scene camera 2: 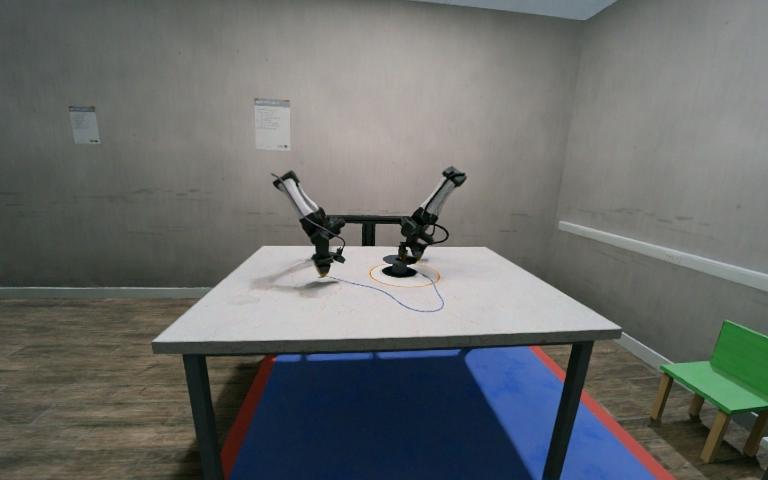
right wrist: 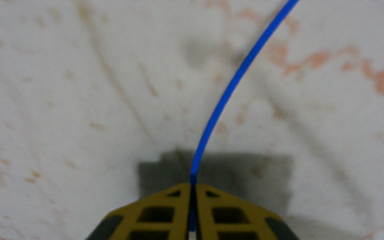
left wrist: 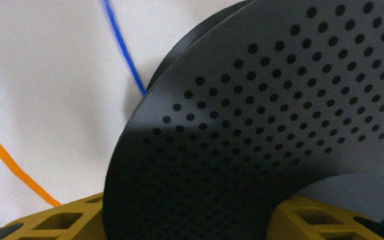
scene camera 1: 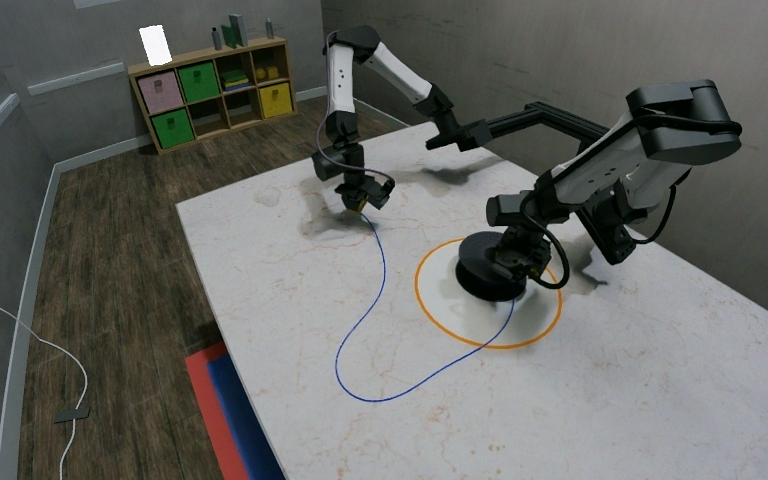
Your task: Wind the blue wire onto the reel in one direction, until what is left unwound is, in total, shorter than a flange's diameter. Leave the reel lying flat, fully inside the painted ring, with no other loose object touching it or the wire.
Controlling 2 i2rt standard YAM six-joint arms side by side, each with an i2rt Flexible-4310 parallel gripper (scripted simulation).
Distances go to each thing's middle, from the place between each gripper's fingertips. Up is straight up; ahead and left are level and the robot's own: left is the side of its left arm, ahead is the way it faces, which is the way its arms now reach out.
The dark reel (scene camera 1: 475,252) lies 5 cm to the right of my left hand, 2 cm below it and 2 cm ahead of it.
My right gripper is now 36 cm to the right of the dark reel and 15 cm past it.
